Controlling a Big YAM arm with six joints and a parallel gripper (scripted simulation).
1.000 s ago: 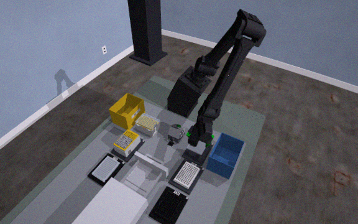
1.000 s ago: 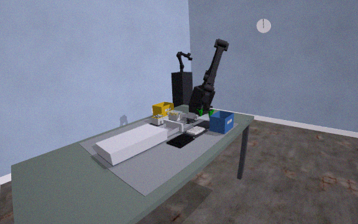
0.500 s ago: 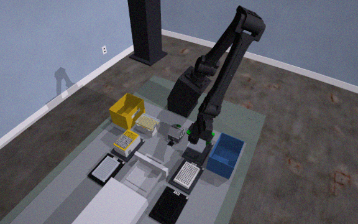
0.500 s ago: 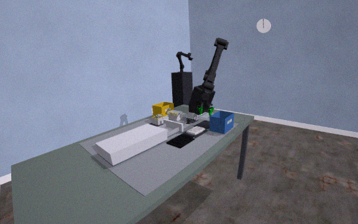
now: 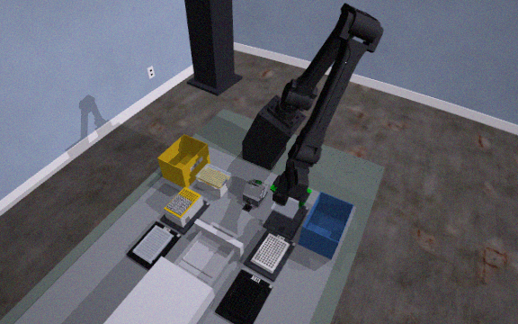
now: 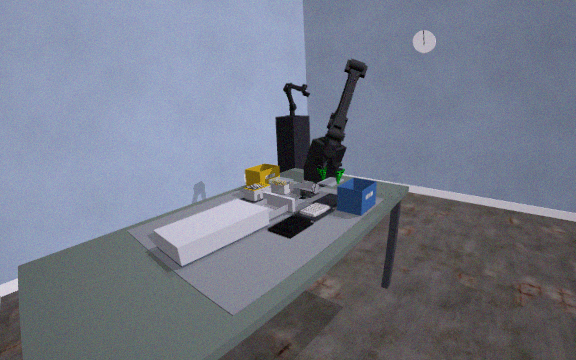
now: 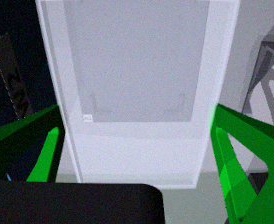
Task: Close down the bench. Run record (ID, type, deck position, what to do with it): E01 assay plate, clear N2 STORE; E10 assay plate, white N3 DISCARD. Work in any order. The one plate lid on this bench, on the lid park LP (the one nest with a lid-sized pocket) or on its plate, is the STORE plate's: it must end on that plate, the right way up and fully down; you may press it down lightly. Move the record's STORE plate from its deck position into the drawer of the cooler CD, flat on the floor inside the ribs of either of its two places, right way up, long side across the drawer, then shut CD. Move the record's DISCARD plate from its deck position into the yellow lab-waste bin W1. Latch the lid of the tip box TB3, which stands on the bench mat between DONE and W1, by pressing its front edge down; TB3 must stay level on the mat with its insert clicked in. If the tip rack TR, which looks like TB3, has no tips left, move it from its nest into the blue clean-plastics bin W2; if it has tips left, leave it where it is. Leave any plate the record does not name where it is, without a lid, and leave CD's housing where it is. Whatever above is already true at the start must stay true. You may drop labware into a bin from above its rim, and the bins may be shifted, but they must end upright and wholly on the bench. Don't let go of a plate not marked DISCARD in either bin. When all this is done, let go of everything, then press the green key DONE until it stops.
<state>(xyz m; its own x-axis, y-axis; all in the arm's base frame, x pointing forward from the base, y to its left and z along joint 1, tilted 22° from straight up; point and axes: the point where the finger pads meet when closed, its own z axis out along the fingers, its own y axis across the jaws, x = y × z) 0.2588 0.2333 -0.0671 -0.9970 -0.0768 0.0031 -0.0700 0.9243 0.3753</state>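
My gripper is now 110 mm above the black lid park nest. From my hand the other things lie so: plate lid (right at my hand); then blue bin W2 (150 mm to the left, 70 mm below, 20 mm behind); then N3 label (100 mm below, 90 mm ahead, 30 mm to the left).
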